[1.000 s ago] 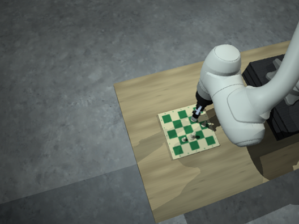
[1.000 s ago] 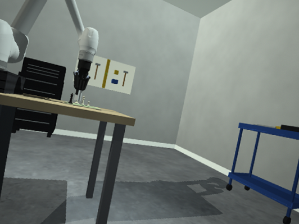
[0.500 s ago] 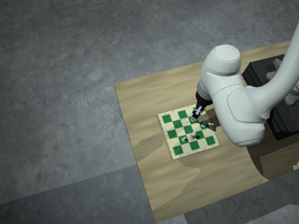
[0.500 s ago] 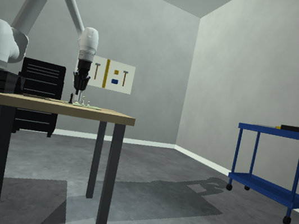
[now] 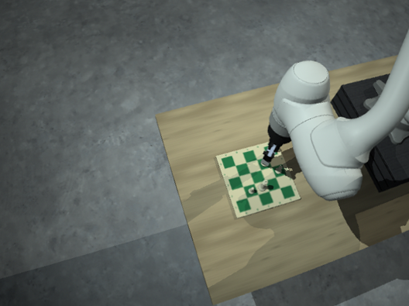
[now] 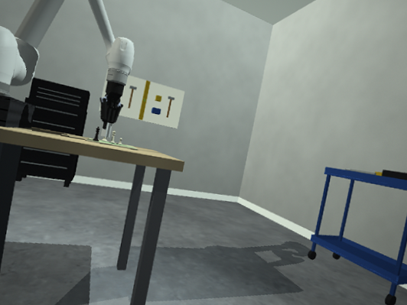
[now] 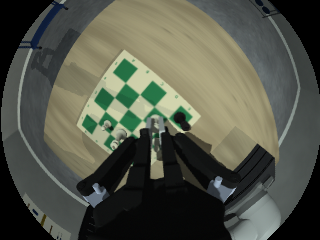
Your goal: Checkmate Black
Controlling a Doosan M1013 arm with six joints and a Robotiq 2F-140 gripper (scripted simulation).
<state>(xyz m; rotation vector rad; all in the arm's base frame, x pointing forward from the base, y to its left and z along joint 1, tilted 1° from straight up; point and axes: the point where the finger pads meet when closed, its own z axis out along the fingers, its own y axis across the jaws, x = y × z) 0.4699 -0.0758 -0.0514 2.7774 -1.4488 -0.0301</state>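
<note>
The black piece is 40 mm behind my hand, 30 mm to the right of it and 30 mm below it. The rest, counted from my hand: chessboard: 40 mm ahead, 30 mm to the left, 60 mm below.
</note>
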